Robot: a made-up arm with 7 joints.
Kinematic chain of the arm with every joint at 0, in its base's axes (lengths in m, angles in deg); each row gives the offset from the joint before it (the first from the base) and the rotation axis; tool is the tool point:
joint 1: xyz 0 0.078 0 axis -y
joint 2: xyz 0 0.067 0 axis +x
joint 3: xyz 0 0 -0.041 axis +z
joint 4: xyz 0 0 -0.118 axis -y
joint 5: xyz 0 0 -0.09 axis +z
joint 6: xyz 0 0 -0.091 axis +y
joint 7: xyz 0 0 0 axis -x
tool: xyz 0 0 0
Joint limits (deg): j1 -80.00..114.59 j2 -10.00..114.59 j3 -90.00..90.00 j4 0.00..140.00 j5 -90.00..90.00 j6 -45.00..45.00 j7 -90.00..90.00
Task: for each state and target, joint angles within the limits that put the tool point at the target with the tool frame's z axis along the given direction. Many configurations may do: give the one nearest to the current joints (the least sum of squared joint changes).
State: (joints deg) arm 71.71 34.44 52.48 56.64 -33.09 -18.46 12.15
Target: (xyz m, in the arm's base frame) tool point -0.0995 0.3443 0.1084 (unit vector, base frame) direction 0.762 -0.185 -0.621
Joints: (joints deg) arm 85.89 76.75 56.02 86.68 -31.91 -3.24 -1.54
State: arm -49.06 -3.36 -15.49 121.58 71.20 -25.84 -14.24
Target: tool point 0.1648 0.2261 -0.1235 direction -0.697 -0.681 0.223
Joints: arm -4.43 18.64 13.45 99.05 80.77 -23.05 -34.23
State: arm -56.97 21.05 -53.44 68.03 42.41 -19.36 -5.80
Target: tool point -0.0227 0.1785 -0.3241 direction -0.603 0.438 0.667
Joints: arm -14.88 19.50 -50.70 32.33 35.11 -39.46 9.97
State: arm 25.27 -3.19 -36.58 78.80 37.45 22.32 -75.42
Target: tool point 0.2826 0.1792 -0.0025 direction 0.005 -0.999 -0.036
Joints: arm 53.83 13.31 -6.78 66.45 12.95 22.32 -90.00
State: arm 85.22 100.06 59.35 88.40 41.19 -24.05 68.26
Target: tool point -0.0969 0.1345 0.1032 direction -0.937 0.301 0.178
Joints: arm 76.22 114.59 55.51 131.17 62.48 -24.16 89.82
